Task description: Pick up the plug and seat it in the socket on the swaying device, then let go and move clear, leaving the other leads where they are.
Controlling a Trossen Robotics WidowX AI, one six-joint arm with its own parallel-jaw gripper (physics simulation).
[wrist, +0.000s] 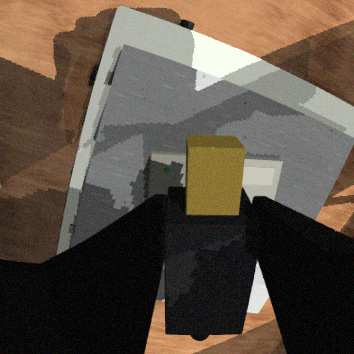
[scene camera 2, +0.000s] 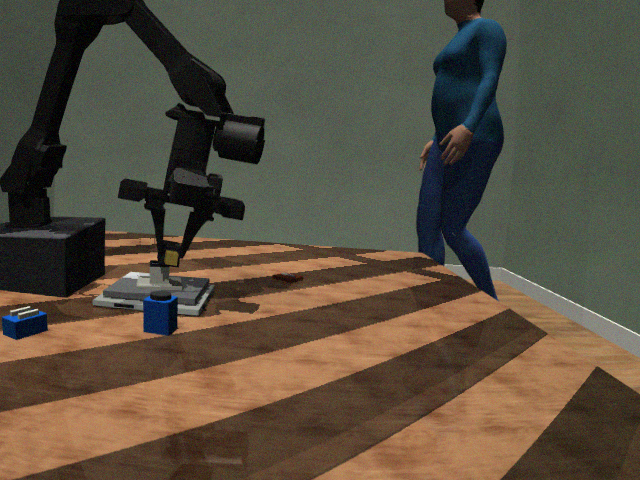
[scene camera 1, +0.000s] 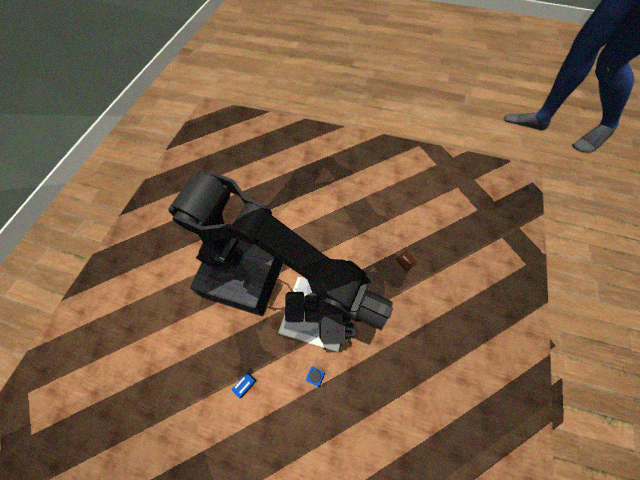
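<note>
My gripper (scene camera 2: 169, 252) (wrist: 209, 207) is shut on the plug, a black block with a yellow end (scene camera 2: 171, 257) (wrist: 215, 180). In scene camera 1 the arm hides the fingers and plug. The swaying device (scene camera 1: 303, 335) (scene camera 2: 196, 293) (wrist: 175, 100) is a grey slab on a pale base. Its raised pale socket (scene camera 2: 159, 272) has a dark top. In scene camera 2 the plug is close above the socket's top and a little to the right; whether they touch is unclear. In the wrist view the plug covers the socket opening. Other leads cannot be clearly made out.
A blue block with a round dark top (scene camera 1: 315, 376) (scene camera 2: 160, 316) stands near the device. A blue block with two white strips (scene camera 1: 243, 385) (scene camera 2: 24, 325) and a red-brown piece (scene camera 1: 406, 260) (scene camera 2: 287, 277) lie farther out. A person (scene camera 1: 584, 67) (scene camera 2: 467, 103) stands beyond.
</note>
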